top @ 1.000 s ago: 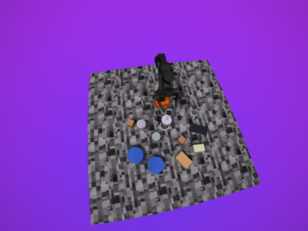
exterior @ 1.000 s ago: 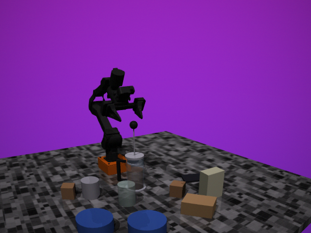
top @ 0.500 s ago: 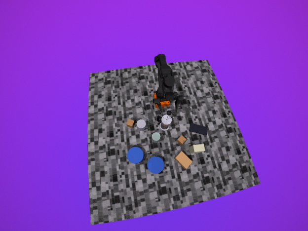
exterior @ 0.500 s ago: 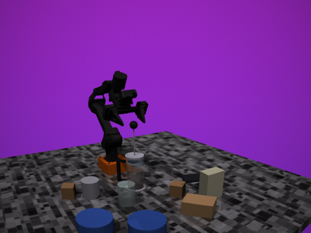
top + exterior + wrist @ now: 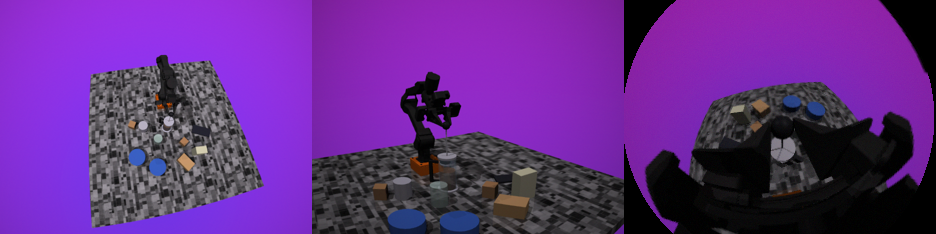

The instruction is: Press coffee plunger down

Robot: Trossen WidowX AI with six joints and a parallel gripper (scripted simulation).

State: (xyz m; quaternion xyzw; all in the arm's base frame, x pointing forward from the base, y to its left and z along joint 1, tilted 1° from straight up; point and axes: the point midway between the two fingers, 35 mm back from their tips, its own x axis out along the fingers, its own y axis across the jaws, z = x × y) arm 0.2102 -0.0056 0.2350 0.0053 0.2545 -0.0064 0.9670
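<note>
Right now my gripper tip is 14 cm above the coffee press, 2 cm past it and 1 cm to the left of it. Round my gripper tip: grey cylinder 23 cm below, 19 cm to the right, 3 cm behind; tan box 29 cm ahead, 24 cm below, 8 cm to the left; cream block 23 cm ahead, 21 cm below, 20 cm to the left.
</note>
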